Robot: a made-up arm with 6 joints. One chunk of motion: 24 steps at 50 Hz.
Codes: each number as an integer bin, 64 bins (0 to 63) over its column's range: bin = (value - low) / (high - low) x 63, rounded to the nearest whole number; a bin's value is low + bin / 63 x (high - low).
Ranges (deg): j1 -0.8..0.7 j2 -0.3..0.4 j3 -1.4..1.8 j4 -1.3..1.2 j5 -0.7..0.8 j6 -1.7..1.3
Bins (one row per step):
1: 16 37 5 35 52 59
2: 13 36 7 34 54 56
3: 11 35 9 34 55 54
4: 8 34 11 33 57 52
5: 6 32 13 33 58 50
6: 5 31 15 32 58 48
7: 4 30 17 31 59 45
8: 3 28 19 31 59 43
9: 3 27 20 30 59 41
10: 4 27 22 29 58 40
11: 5 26 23 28 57 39
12: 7 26 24 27 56 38
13: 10 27 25 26 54 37
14: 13 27 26 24 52 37
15: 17 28 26 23 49 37
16: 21 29 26 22 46 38
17: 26 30 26 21 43 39
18: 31 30 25 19 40 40
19: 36 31 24 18 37 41
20: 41 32 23 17 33 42
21: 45 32 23 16 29 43
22: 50 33 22 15 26 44
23: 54 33 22 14 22 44
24: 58 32 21 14 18 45
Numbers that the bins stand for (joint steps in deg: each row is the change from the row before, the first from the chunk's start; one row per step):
1: -0.419 0.111 -1.146 0.089 0.538 1.110
2: -0.490 0.100 -1.044 0.049 0.586 0.967
3: -0.538 0.089 -0.943 0.049 0.610 0.871
4: -0.610 0.078 -0.841 0.010 0.657 0.776
5: -0.657 0.056 -0.740 0.010 0.681 0.681
6: -0.681 0.044 -0.638 -0.030 0.681 0.586
7: -0.705 0.033 -0.537 -0.070 0.705 0.443
8: -0.729 0.011 -0.435 -0.070 0.705 0.348
9: -0.729 0.000 -0.384 -0.110 0.705 0.252
10: -0.705 0.000 -0.283 -0.149 0.681 0.205
11: -0.681 -0.011 -0.232 -0.189 0.657 0.157
12: -0.633 -0.011 -0.181 -0.229 0.633 0.110
13: -0.562 0.000 -0.130 -0.268 0.586 0.062
14: -0.490 0.000 -0.079 -0.348 0.538 0.062
15: -0.395 0.011 -0.079 -0.387 0.467 0.062
16: -0.300 0.022 -0.079 -0.427 0.395 0.110
17: -0.181 0.033 -0.079 -0.467 0.324 0.157
18: -0.062 0.033 -0.130 -0.546 0.252 0.205
19: 0.057 0.044 -0.181 -0.586 0.181 0.252
20: 0.176 0.056 -0.232 -0.625 0.086 0.300
21: 0.271 0.056 -0.232 -0.665 -0.010 0.348
22: 0.390 0.067 -0.283 -0.705 -0.081 0.395
23: 0.486 0.067 -0.283 -0.744 -0.176 0.395
24: 0.581 0.056 -0.333 -0.744 -0.271 0.443

